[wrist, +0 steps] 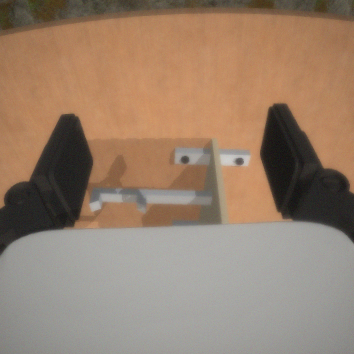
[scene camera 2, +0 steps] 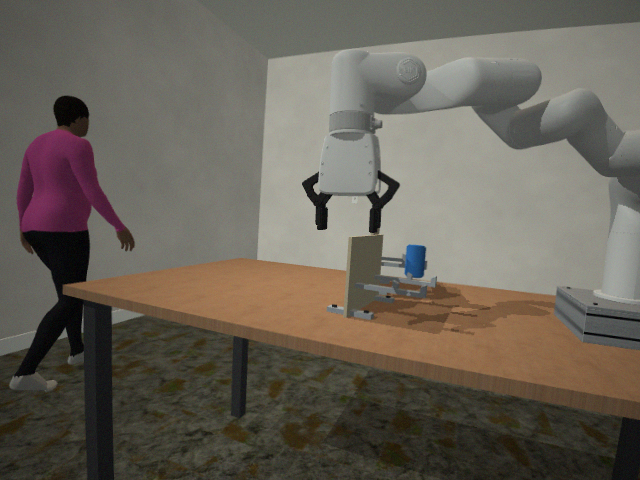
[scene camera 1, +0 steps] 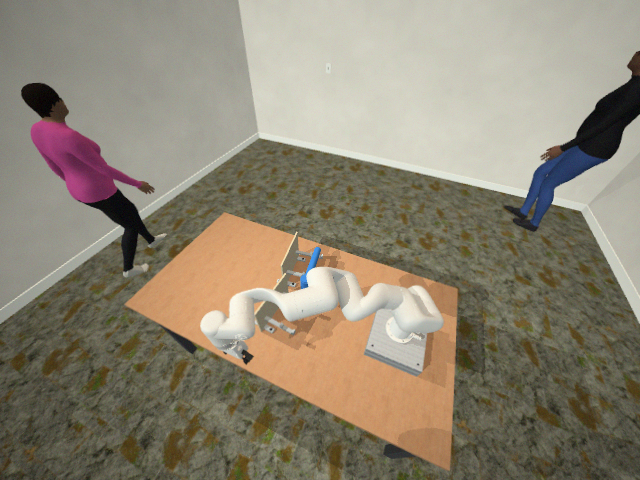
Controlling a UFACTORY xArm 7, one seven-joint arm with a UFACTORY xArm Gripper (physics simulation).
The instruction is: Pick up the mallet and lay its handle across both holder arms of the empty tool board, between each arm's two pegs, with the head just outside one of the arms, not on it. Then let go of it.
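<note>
The blue mallet lies across the holder arms of the far tool board; its head is at the near end, partly behind the robot's arm in scene camera 1. The empty tool board stands upright nearer to scene camera 2. Its holder arm has two pegs; the other arm is hidden in the wrist view. My gripper is open and empty, pointing down above the empty board's level. The mallet does not show in the wrist view.
The wooden table carries both boards. The robot's base plate is to the right. A person in pink stands left beyond the table, and one in black stands at the far right.
</note>
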